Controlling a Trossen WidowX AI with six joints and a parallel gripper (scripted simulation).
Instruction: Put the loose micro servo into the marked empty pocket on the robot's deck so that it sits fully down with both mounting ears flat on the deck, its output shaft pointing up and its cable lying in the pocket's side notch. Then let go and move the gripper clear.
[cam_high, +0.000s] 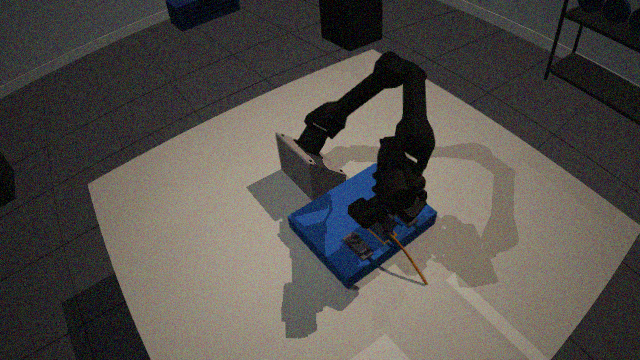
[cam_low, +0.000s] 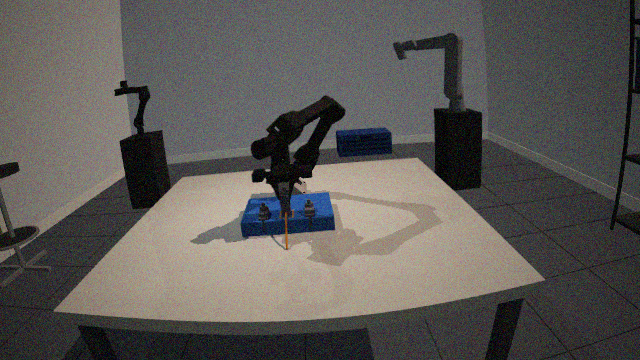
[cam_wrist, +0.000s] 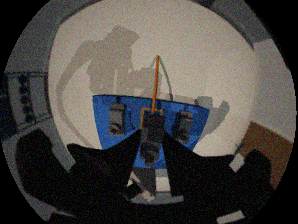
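Right now my gripper tip is 12 cm past the blue deck and 8 cm above it.
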